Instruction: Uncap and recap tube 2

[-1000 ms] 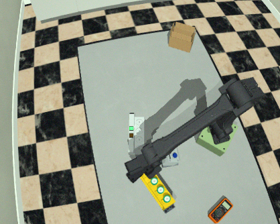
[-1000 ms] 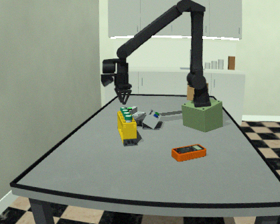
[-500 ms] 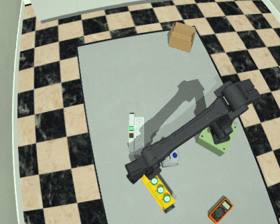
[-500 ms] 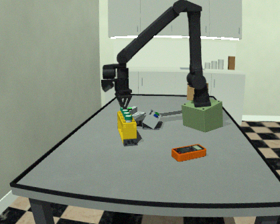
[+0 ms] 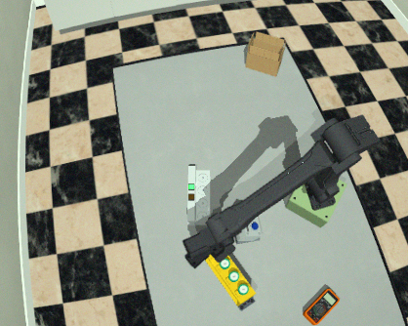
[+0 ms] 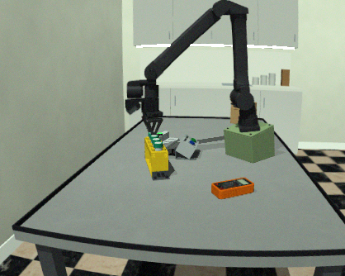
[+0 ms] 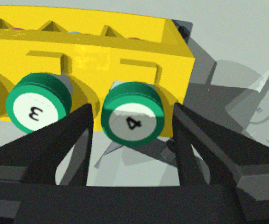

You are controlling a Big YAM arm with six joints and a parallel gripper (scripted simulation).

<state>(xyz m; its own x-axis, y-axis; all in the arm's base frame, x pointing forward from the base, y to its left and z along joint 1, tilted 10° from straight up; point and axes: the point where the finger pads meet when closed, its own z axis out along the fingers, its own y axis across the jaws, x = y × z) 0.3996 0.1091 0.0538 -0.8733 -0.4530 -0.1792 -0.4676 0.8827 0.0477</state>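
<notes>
My hand is 160 mm past the green READY key, 110 mm to the left of it and 50 mm above it. The rest, counted from my hand: grey key housing: 140 mm behind, 90 mm to the right, 70 mm below; then cap: 100 mm to the left, 40 mm behind, 10 mm below; then blue cycle key: 160 mm behind, 70 mm to the right, 50 mm below.
</notes>
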